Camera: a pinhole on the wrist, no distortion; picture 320 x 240 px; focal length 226.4 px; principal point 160.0 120.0 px. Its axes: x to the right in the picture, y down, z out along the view. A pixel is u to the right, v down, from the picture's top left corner.
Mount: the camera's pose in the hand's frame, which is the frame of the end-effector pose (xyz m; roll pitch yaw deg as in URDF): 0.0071 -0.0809 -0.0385 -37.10 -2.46 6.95
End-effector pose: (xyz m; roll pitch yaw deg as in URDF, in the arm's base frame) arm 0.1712 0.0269 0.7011 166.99 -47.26 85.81
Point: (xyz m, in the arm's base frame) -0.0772 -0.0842 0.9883
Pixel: behind the camera
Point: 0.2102 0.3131 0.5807
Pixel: outside the picture
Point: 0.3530 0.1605 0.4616
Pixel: 133.6 90.9
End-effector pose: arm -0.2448 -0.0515 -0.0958 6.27 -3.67 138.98
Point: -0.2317 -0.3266 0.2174
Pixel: 101.5 147.4
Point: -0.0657 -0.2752 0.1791
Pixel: 21.5 93.1
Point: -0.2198 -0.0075 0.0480
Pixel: 193.2 22.4
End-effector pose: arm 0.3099 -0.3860 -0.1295 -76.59 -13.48 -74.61
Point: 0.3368 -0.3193 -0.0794
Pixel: 62.8 53.1
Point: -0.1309 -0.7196 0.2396
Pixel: behind the camera
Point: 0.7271 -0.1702 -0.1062
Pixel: 133.7 37.8
